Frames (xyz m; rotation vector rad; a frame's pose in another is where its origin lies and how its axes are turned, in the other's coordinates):
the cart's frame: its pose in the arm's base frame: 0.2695 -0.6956 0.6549 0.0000 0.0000 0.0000
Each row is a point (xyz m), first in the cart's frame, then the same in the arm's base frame.
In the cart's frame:
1: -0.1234 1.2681 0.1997
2: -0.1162 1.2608 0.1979
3: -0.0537 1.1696 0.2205
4: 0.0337 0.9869 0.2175
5: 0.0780 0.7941 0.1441
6: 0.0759 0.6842 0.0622
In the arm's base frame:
1: 0.1461 0.5725 0.8546
2: 0.1533 0.5652 0.8528
3: 0.2158 0.4740 0.8754
4: 0.3032 0.2913 0.8724
5: 0.3475 0.0985 0.7990
6: 0.3454 -0.0114 0.7171

